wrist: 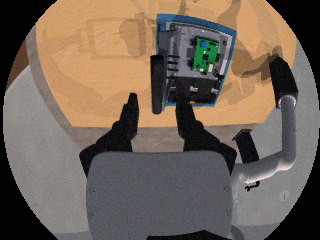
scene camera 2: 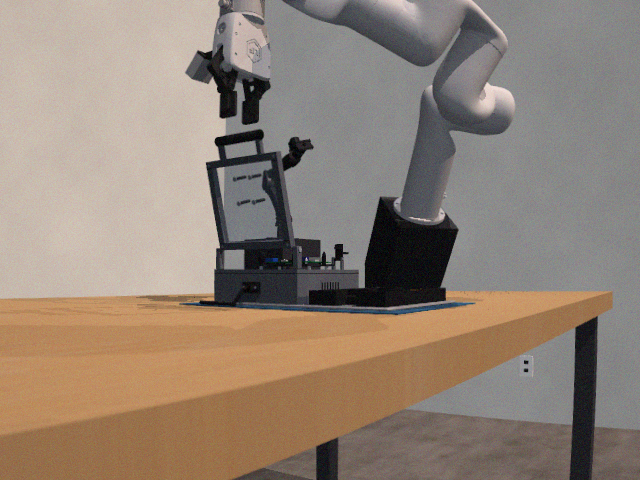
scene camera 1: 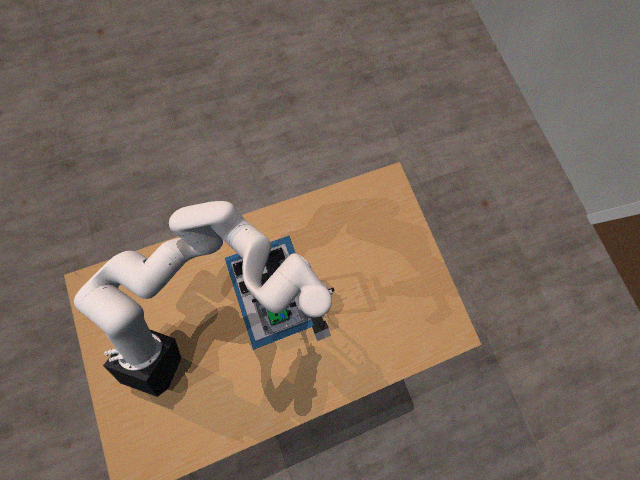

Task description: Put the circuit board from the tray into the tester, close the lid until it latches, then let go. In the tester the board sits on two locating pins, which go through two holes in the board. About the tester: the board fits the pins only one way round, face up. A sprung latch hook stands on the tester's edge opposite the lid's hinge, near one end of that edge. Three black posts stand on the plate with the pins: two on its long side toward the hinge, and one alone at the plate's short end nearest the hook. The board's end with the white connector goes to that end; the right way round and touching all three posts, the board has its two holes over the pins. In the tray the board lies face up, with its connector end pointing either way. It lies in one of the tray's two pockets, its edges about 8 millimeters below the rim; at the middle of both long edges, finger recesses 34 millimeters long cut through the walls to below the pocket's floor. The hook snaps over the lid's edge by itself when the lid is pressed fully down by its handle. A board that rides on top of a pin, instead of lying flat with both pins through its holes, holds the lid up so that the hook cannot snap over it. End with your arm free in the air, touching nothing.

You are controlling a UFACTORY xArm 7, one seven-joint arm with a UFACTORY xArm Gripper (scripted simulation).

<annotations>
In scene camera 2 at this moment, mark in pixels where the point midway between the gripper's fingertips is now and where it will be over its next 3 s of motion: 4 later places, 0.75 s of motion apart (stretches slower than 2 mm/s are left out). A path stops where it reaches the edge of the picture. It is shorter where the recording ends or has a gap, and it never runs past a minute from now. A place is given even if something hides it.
My gripper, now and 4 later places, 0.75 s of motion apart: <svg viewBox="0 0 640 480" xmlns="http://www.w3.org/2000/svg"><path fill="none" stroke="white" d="M239 120L239 128L238 144L238 146L240 146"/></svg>
</annotations>
